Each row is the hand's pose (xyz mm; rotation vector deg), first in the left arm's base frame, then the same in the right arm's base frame.
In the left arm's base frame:
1: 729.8 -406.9 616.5 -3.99 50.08 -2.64
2: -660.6 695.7 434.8 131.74 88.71 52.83
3: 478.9 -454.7 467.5 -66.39 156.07 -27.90
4: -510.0 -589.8 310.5 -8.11 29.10 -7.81
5: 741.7 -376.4 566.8 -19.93 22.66 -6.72
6: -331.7 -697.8 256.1 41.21 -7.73 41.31
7: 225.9 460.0 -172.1 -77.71 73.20 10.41
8: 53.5 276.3 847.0 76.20 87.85 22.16
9: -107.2 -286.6 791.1 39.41 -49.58 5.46
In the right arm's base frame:
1: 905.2 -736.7 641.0 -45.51 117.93 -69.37
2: 366.6 923.1 270.8 124.61 46.27 -81.23
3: 721.4 -566.5 798.2 11.13 -84.18 38.75
4: 412.5 214.4 1360.0 -61.53 100.08 -58.80
5: 855.2 -744.2 609.6 -72.82 100.68 -46.39
6: 401.8 0.1 1379.3 1.20 60.28 -26.27
7: -49.0 -81.6 104.6 67.28 -145.47 7.07
8: 939.2 198.3 321.8 63.77 92.04 -100.94
9: 918.8 87.3 898.9 -31.47 16.76 -27.89

